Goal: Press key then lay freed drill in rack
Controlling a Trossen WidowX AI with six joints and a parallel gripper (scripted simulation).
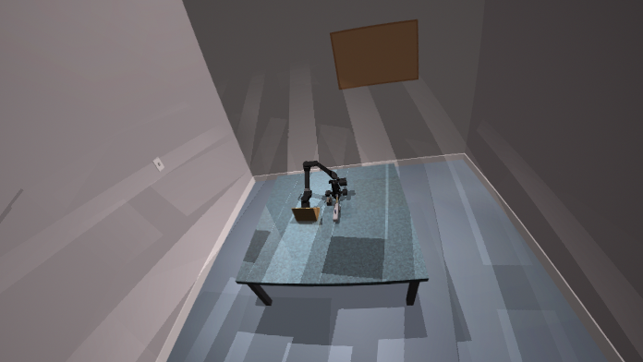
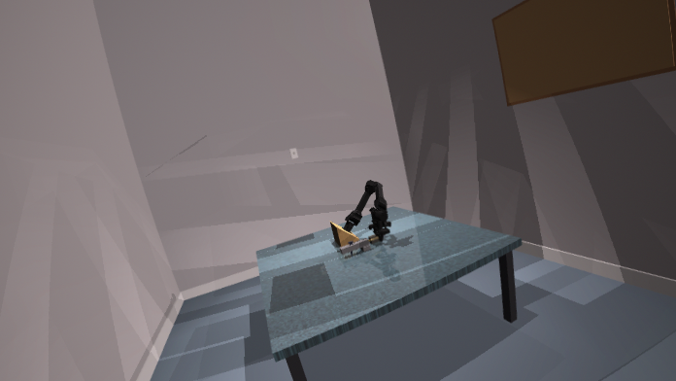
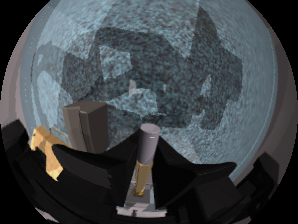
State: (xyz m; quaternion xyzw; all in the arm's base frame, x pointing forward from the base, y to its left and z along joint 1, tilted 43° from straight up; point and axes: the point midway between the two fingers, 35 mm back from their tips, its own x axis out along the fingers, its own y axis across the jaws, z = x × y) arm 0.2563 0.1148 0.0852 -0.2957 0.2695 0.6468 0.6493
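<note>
Right now my gripper tip is 40 mm to the left of the drill and 30 mm below it. From my gripper tip the other things lie so: grey holder block (180 mm to the right, 20 mm above, 10 mm ahead); then grey-brown block (70 mm behind, 10 mm to the right); then blue key (200 mm to the right, 40 mm above, 10 mm ahead).
</note>
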